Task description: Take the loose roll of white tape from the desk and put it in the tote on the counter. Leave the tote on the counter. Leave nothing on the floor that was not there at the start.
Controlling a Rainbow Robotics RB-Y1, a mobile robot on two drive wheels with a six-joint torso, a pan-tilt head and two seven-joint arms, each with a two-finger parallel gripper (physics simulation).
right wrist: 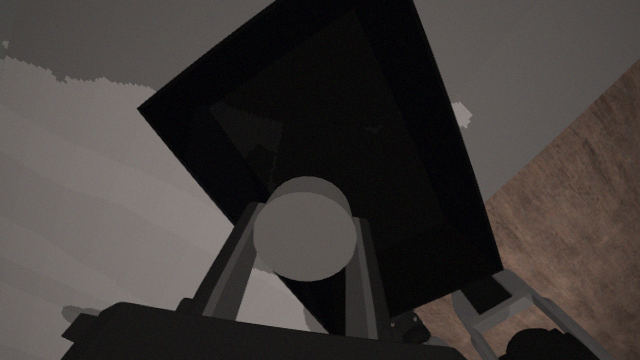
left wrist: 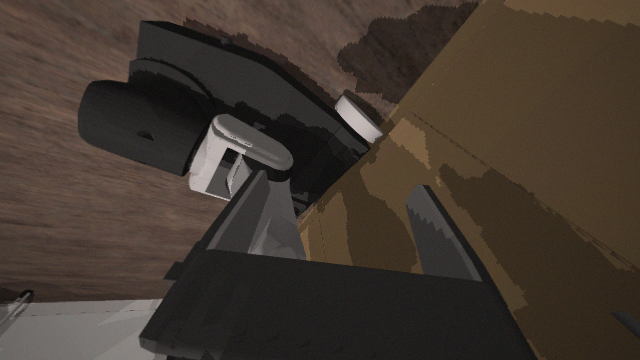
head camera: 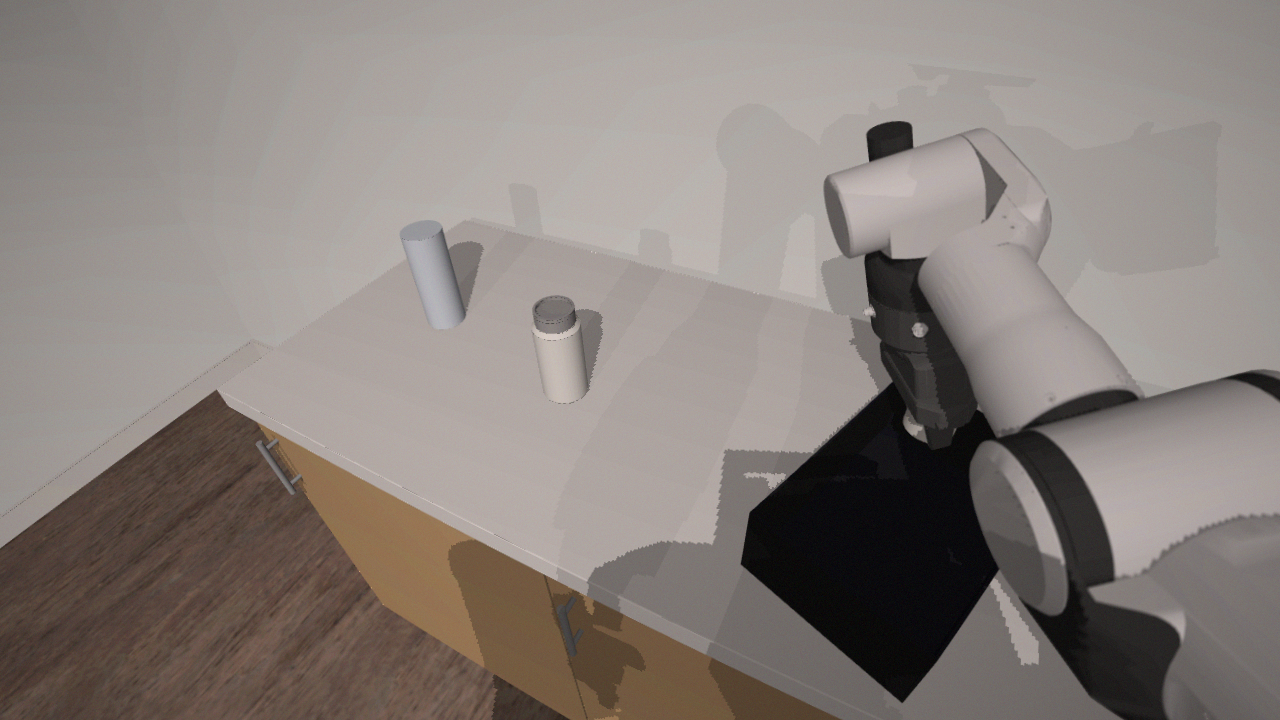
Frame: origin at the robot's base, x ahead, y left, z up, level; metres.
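Seen in the pictures: left gripper, fingertip midpoint: [left wrist: 337,186]; right gripper, fingertip midpoint: [right wrist: 307,220] [head camera: 927,424].
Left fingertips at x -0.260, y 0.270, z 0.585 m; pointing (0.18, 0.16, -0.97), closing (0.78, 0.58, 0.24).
Observation:
Offsets run from my left fingertips to a thing's top centre. Level surfaces: height alone.
The roll of white tape {0.611 m ahead, 0.212 m right, 0.500 m up} [right wrist: 305,235] [head camera: 914,427] is between the fingers of my right gripper [right wrist: 307,220] [head camera: 928,437], which is shut on it. In the right wrist view its round face looks grey in the shade. The black tote {0.575 m ahead, 0.227 m right, 0.427 m up} [head camera: 859,546] [right wrist: 340,125] stands open on the counter {0.326 m up} [head camera: 644,429]. The right gripper holds the tape over the tote's far part in the head view; the exact height above its floor is hard to tell. My left gripper [left wrist: 337,186] is open and empty, beside the wooden cabinet front.
A blue-grey cylinder {0.570 m ahead, 0.538 m left, 0.497 m up} [head camera: 433,275] and a white jar with a grey lid {0.553 m ahead, 0.248 m left, 0.475 m up} [head camera: 561,358] stand upright on the counter, at the left of the tote. Cabinet doors [head camera: 429,537] with bar handles are below the counter's front edge. A wall is behind. The robot's base [left wrist: 270,95] is near the cabinet.

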